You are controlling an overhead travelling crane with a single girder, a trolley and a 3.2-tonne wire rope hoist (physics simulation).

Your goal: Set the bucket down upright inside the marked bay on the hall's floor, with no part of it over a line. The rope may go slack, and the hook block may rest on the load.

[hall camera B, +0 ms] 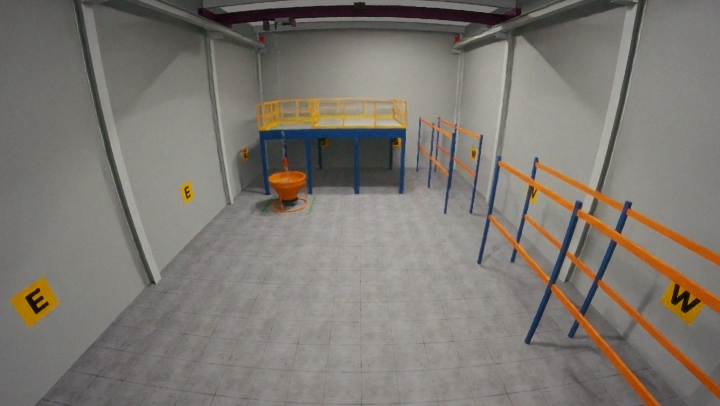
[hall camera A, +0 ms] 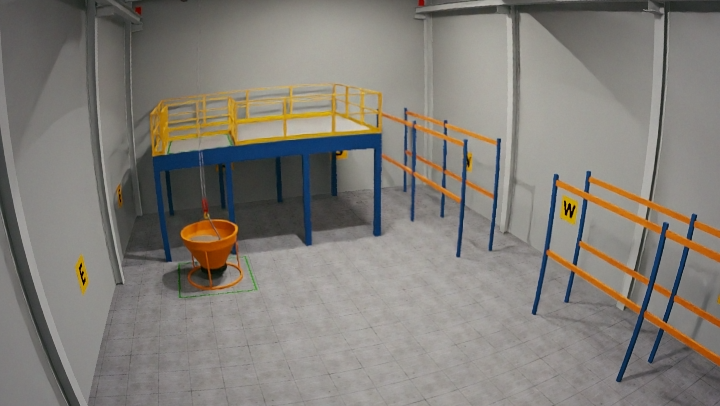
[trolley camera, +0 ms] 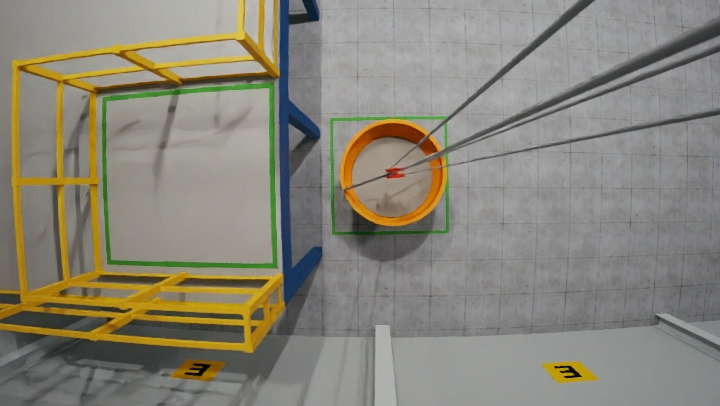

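Observation:
The orange bucket (hall camera A: 209,252) (hall camera B: 287,186) (trolley camera: 439,174) is upright, its base ring at floor level or very close above it; I cannot tell whether it touches. In hall camera A the ring shows inside the green lines of the marked bay (hall camera A: 218,293) (hall camera B: 311,205) (trolley camera: 403,233), roughly centred. In the trolley view the higher rim hides the ring and meets the bay's right line. My hook (hall camera A: 206,215) (hall camera B: 285,168) under the red block is shut on the bucket's bail, above the rim. The ropes look straight in hall camera A.
The blue platform (hall camera A: 267,146) (hall camera B: 332,133) (trolley camera: 283,176) with yellow railings stands right behind the bay. A second green-outlined bay (trolley camera: 274,201) lies on its deck. The east wall (hall camera A: 103,221) is on the left. Blue and orange racks (hall camera A: 553,216) (hall camera B: 564,247) stand along the west side.

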